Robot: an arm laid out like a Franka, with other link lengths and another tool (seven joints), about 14 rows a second.
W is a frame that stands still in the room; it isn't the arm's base.
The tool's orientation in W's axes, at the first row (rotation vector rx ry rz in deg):
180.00 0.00 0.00
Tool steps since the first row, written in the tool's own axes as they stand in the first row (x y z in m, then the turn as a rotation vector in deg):
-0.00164 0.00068 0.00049 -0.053 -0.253 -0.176
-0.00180 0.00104 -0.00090 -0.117 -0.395 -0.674
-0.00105 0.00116 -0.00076 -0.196 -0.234 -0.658
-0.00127 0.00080 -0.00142 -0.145 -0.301 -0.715
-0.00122 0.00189 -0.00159 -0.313 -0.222 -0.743
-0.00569 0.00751 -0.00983 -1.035 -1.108 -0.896
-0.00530 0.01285 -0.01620 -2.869 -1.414 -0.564
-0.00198 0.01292 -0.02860 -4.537 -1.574 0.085
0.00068 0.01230 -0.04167 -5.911 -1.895 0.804
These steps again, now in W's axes. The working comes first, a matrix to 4 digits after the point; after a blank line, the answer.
The tool's axes in the first row as the columns of a matrix, in W's axes (used below as rounded here):
1.0000 0.0000 0.0000
0.0000 -1.0000 0.0000
0.0000 0.0000 -1.0000

-0.00164 -0.00068 -0.00049 -0.053 0.253 0.176
-0.00180 -0.00104 0.00090 -0.117 0.395 0.674
-0.00105 -0.00116 0.00076 -0.196 0.234 0.658
-0.00127 -0.00080 0.00142 -0.145 0.301 0.715
-0.00122 -0.00189 0.00159 -0.313 0.222 0.743
-0.00569 -0.00751 0.00983 -1.035 1.108 0.896
-0.00530 -0.01285 0.01620 -2.869 1.414 0.564
-0.00198 -0.01292 0.02860 -4.537 1.574 -0.085
0.00068 -0.01230 0.04167 -5.911 1.895 -0.804

